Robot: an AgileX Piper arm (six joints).
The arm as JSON. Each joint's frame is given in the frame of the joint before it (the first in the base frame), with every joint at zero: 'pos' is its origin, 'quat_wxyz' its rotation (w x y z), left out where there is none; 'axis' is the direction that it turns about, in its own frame. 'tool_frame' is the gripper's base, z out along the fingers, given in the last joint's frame.
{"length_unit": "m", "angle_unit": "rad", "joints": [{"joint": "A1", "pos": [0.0, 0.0, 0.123], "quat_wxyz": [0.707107, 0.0, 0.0, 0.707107], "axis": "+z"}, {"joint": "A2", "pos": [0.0, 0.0, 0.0], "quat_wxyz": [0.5, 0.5, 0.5, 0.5], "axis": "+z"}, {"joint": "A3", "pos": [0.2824, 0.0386, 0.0], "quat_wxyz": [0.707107, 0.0, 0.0, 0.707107], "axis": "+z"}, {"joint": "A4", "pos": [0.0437, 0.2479, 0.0], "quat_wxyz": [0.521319, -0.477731, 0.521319, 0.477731], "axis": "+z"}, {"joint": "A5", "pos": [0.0, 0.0, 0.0], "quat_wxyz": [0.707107, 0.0, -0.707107, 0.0], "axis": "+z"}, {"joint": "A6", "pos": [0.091, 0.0, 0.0], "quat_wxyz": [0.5, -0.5, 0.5, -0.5], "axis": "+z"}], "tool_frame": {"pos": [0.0, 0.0, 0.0], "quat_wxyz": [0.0, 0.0, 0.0, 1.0]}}
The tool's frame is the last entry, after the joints.
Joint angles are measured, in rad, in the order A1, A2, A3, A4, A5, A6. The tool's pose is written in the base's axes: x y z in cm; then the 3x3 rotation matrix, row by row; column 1 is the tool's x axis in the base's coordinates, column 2 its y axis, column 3 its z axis. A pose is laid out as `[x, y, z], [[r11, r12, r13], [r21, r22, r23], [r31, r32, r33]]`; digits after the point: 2 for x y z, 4 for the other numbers.
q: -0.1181 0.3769 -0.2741 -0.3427 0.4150 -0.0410
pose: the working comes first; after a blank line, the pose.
Where each joint sits with the arm in this pose, in the base's axes (m; each line is computed from the numbers above, not from the rounded line before):
A1: 0.0000 0.0000 0.1230
A2: 0.0000 0.0000 0.1230
A3: -0.2466 0.0293 0.2628
A4: 0.0027 -0.0003 0.2809
A5: 0.0027 -0.0003 0.2809
A6: 0.0834 -0.0223 0.2450
the tool: 0.0834 -0.0223 0.2450

[8.34, -2.23, 24.50], [[-0.4539, 0.0872, 0.8868], [-0.2944, 0.9246, -0.2417], [-0.8410, -0.3708, -0.3940]]
